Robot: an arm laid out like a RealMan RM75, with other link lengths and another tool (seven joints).
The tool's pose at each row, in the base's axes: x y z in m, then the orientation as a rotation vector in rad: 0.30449, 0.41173, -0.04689, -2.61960, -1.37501, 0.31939; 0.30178, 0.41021, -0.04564, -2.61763, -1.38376, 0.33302; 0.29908, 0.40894, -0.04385, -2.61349, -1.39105, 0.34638; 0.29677, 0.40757, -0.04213, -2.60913, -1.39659, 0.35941; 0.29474, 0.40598, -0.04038, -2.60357, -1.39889, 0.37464; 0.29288, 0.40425, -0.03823, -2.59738, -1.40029, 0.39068; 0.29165, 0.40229, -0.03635, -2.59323, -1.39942, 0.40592; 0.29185, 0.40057, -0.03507, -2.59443, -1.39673, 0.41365; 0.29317, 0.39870, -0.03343, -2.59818, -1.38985, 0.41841; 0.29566, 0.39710, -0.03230, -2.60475, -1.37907, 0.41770; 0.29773, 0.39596, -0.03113, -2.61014, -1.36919, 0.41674; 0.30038, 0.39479, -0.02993, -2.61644, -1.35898, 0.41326
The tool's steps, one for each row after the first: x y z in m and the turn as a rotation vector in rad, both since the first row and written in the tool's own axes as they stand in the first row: -0.00289, -0.00159, -0.00056, 0.00051, -0.01029, -0.00460; -0.00563, -0.00345, -0.00163, 0.00326, -0.01939, -0.00928; -0.00823, -0.00492, -0.00274, 0.00686, -0.02779, -0.01312; -0.01086, -0.00606, -0.00397, 0.01329, -0.03643, -0.01554; -0.01356, -0.00708, -0.00563, 0.02073, -0.04524, -0.01767; -0.01607, -0.00741, -0.00721, 0.02739, -0.05361, -0.01780; -0.01752, -0.00660, -0.00857, 0.02919, -0.05827, -0.01533; -0.01852, -0.00490, -0.01059, 0.03034, -0.06072, -0.00979; -0.01859, -0.00231, -0.01241, 0.03000, -0.05949, -0.00141; -0.01851, -0.00032, -0.01414, 0.03009, -0.05801, 0.00601; -0.01815, 0.00214, -0.01605, 0.02909, -0.05510, 0.01379
